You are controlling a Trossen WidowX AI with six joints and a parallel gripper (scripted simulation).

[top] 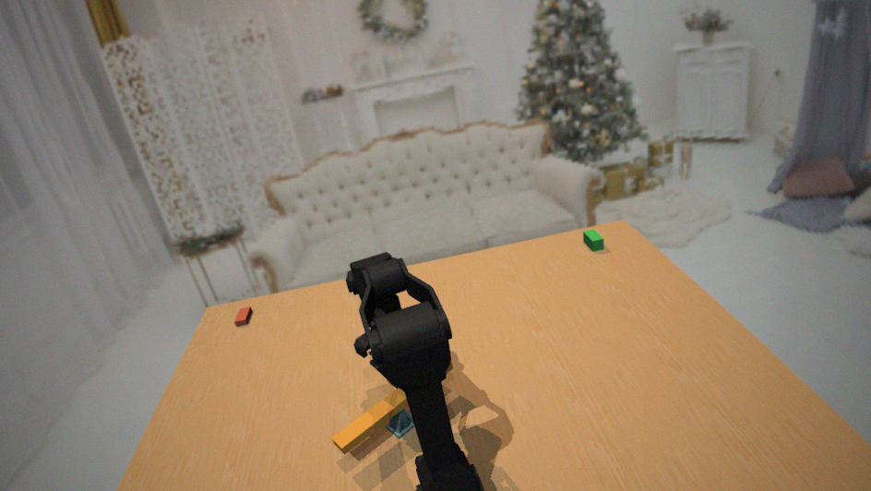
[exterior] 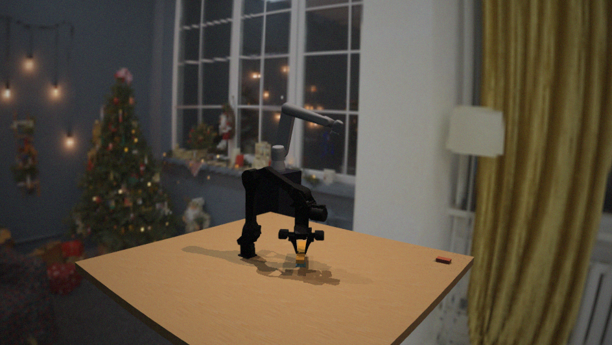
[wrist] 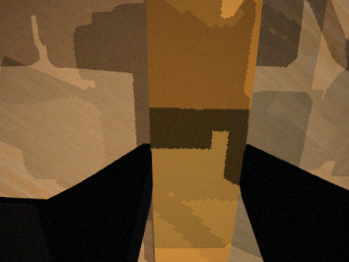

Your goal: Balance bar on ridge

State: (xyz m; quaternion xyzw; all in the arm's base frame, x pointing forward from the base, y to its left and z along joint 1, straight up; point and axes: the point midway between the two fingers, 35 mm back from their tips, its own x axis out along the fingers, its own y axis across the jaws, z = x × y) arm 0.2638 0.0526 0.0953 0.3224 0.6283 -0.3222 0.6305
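My gripper tip is now 20 mm to the right of the orange bar and 20 mm past it. Also, from my gripper tip: red block 480 mm ahead, 450 mm to the left, 50 mm below; then green block 550 mm to the right, 480 mm ahead, 40 mm below.
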